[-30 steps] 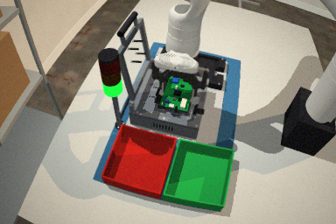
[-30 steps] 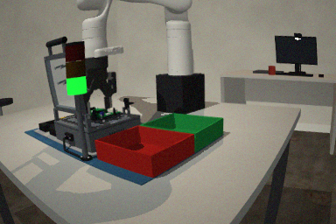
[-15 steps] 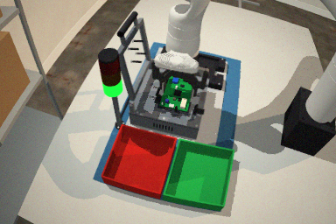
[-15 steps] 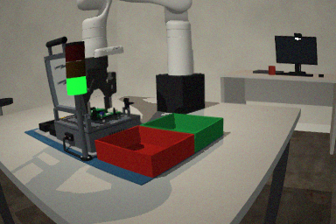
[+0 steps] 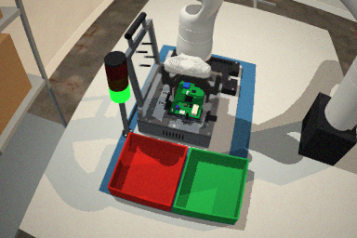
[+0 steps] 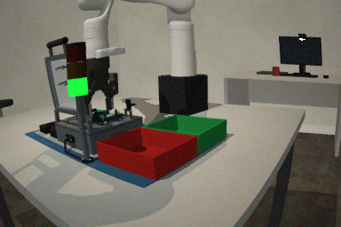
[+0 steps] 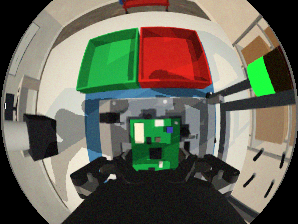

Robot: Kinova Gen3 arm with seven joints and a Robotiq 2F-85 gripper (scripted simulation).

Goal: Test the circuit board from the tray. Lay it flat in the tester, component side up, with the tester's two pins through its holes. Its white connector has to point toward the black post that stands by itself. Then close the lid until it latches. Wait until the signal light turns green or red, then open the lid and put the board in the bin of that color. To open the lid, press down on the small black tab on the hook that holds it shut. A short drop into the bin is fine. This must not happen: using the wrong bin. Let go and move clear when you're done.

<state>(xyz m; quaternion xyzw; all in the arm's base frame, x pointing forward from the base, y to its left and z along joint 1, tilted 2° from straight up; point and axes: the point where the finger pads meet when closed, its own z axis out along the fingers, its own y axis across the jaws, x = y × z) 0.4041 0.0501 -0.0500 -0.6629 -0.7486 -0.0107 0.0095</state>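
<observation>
The green circuit board is 10 mm below my hand. From my hand the other things lie so: tester lid 110 mm ahead, 10 mm to the left, 100 mm above; green bin 130 mm behind, 190 mm to the left, 70 mm below; red bin 20 mm ahead, 200 mm to the left, 70 mm below.
</observation>
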